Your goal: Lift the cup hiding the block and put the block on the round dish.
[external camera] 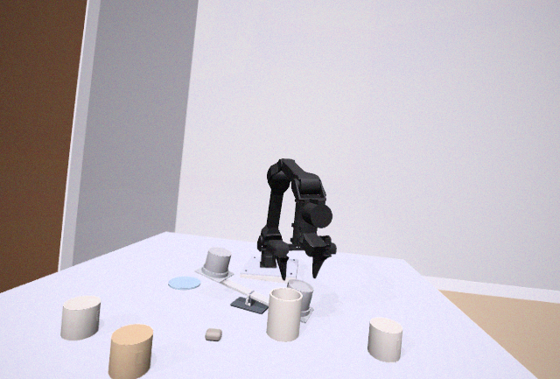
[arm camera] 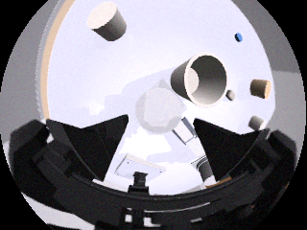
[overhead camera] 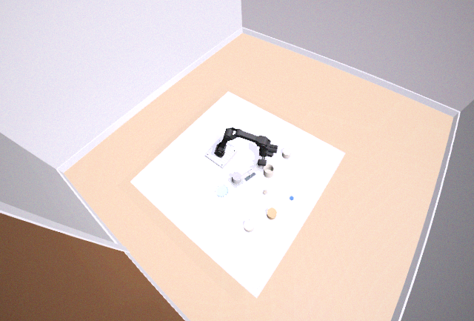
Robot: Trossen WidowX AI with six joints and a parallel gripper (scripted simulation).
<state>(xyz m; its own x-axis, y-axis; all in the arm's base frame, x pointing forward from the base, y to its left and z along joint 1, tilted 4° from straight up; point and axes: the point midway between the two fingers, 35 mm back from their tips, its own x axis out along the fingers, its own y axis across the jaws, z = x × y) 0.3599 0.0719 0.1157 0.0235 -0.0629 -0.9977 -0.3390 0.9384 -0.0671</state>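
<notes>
Right now the pale block is 60 mm below my gripper tip. Round my gripper tip: light blue round dish: 190 mm behind, 340 mm to the right, 100 mm below; then small lump: 120 mm ahead, 200 mm to the right, 100 mm below; then small blue ball: 320 mm ahead, 150 mm to the right, 100 mm below.
</notes>
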